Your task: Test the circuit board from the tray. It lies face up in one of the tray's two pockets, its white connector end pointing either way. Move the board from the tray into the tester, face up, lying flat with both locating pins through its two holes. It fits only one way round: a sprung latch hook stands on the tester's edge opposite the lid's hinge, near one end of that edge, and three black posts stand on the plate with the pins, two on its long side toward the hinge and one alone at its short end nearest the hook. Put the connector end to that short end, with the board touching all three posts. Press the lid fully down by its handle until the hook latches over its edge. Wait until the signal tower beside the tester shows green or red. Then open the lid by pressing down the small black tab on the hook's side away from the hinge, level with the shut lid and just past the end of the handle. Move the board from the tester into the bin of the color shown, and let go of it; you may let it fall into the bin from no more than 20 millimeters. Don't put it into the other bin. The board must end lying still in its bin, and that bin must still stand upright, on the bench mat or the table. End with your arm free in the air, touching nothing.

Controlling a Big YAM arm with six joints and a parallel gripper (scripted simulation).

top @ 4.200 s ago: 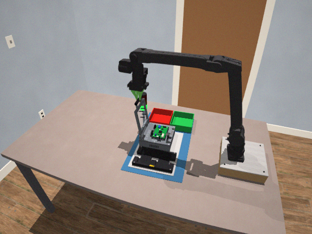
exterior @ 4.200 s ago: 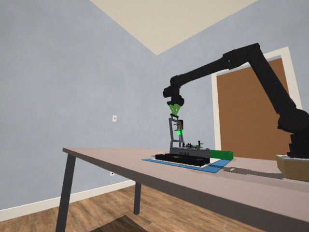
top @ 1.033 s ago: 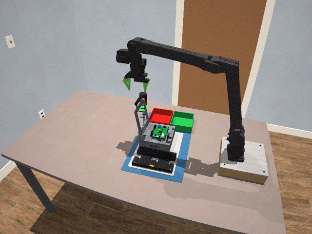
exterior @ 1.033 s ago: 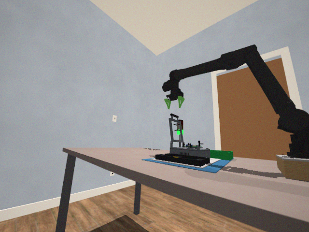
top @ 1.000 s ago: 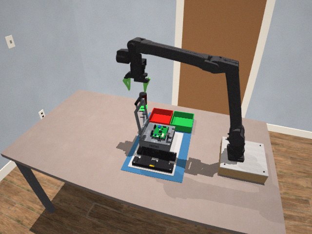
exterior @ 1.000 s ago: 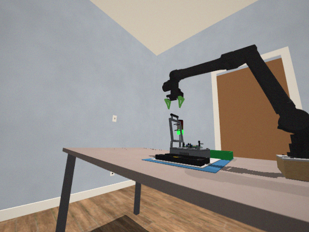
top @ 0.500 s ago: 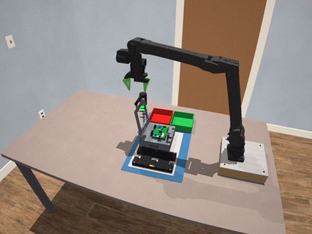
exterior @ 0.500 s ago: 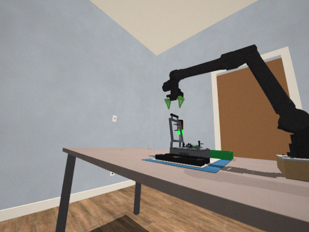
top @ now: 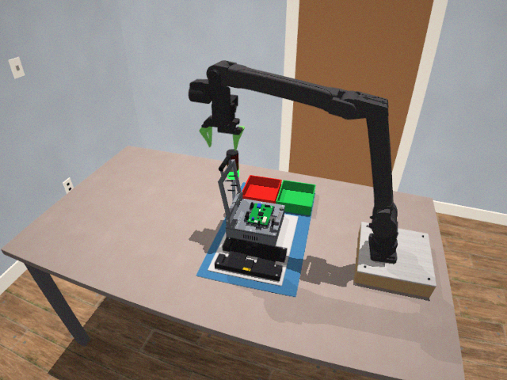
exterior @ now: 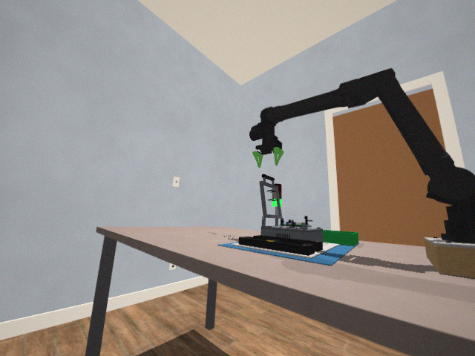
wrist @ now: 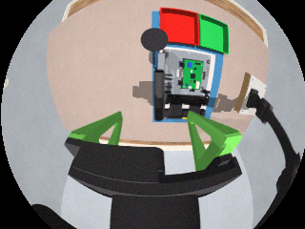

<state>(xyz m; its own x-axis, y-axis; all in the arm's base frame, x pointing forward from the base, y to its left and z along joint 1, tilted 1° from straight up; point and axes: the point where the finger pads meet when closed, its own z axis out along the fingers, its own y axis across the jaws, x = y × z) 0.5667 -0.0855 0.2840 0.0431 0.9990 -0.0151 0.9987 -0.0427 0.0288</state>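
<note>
Right now my hand is 26 cm above the green circuit board, 13 cm past it and 1 cm to the right of it. From my hand the other things lie so: red bin (32 cm below, 20 cm to the right, 10 cm behind); tester plate (26 cm below, 13 cm behind, 1 cm to the left); tester lid (15 cm below, 2 cm behind).
</note>
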